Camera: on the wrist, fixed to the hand. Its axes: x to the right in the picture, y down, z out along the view.
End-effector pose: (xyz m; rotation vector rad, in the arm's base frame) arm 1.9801 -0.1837 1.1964 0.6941 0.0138 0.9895
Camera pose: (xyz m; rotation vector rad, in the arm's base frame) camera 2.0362 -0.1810 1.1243 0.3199 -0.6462 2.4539
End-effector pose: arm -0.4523 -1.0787 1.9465 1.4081 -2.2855 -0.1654
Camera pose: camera -0.3734 -1.1228 1.9601 -0.6557 -2.4580 0.1144
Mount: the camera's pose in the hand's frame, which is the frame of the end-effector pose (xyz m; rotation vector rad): 0.0128 -0.0809 -0.0405 -0.2535 0.0960 1.5625
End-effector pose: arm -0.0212 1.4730 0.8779 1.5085 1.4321 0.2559
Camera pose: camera -0.0981 1.4878 0.8309 2.0792 -0.0335 1.3633
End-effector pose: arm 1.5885 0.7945 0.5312 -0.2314 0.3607 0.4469
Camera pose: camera 1.6247 0.7164 0.5006 -0.1777 0.5348 2.0329
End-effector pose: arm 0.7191 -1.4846 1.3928 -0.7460 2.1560 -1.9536
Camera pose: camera 0.7124 -1.4569 1.4796 0.8647 1.8671 -0.8330
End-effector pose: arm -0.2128 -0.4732 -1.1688 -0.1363 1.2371 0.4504
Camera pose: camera -0.2126 -0.5569 -1.2055 0.6653 1.1716 1.9535
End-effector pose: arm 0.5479 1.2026 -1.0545 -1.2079 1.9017 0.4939
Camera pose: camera 0.5992 1.1301 -1.0331 0.4190 2.6033 1.4746
